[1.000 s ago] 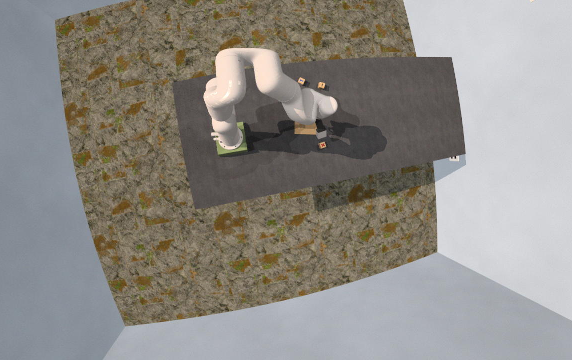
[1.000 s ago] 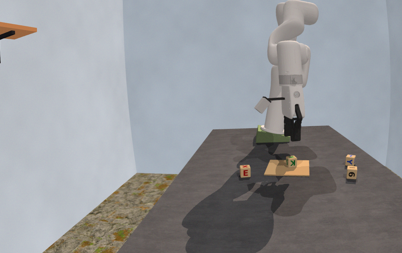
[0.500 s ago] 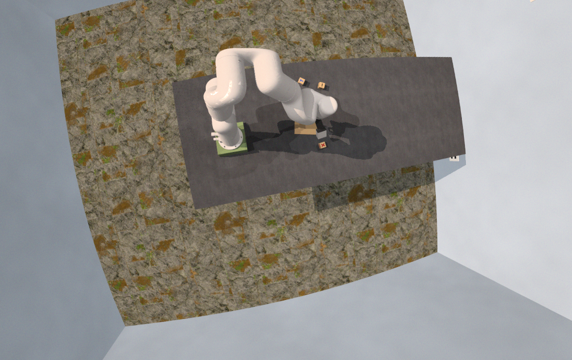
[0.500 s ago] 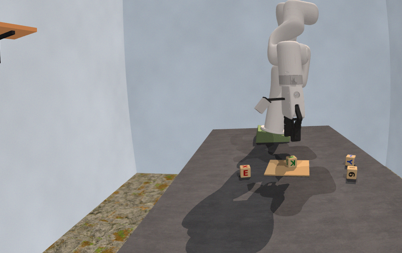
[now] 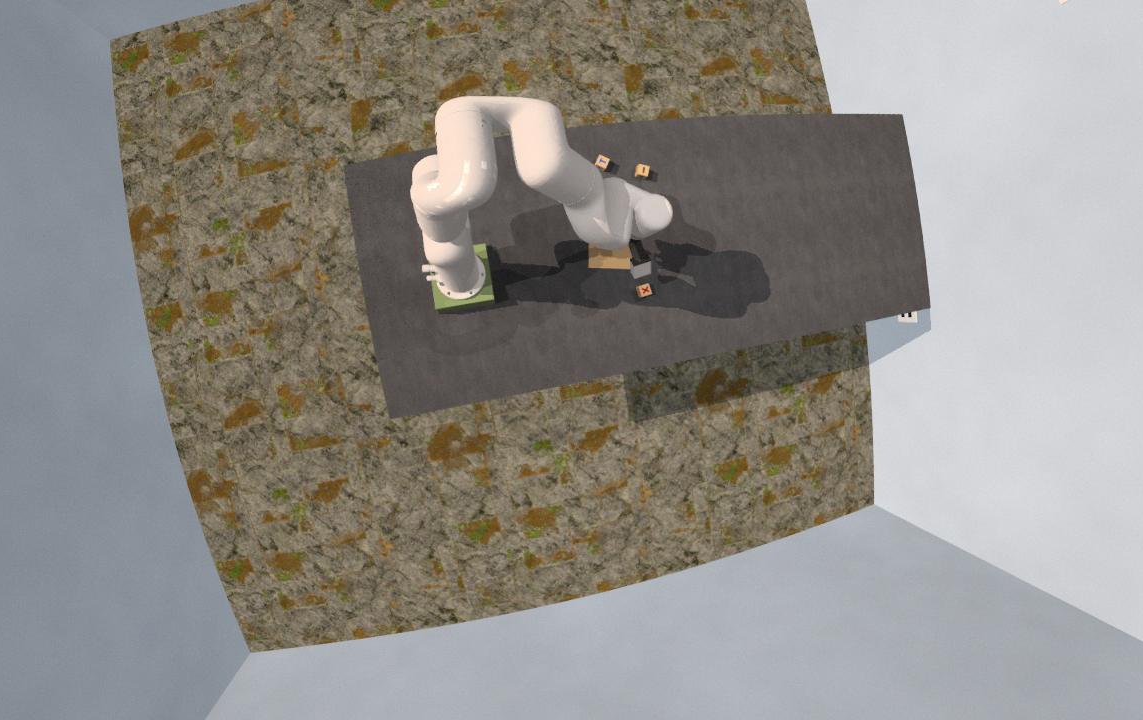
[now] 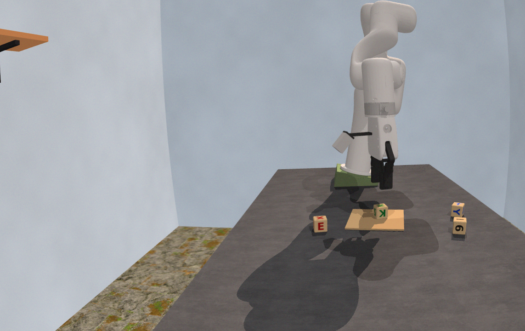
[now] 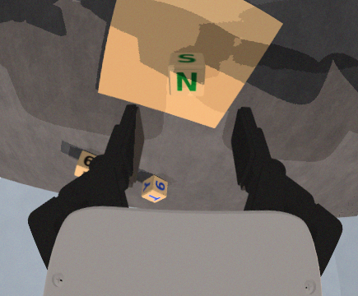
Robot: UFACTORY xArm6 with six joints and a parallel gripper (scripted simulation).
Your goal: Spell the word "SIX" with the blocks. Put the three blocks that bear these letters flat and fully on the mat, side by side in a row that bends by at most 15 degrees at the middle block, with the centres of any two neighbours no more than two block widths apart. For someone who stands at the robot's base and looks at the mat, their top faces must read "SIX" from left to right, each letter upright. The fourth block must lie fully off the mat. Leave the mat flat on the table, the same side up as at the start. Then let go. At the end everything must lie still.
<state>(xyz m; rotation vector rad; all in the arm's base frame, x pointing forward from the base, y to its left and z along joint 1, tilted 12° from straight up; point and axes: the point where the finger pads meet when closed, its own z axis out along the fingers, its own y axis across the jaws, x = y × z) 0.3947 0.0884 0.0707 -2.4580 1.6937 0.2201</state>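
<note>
Now: the S block 8 cm below my hand. Round my hand: X block: 14 cm to the right, 9 cm below, 9 cm ahead; tan mat: 10 cm below, 1 cm to the right, 1 cm ahead; blue-lettered block: 21 cm to the left, 9 cm below, 2 cm behind.
</note>
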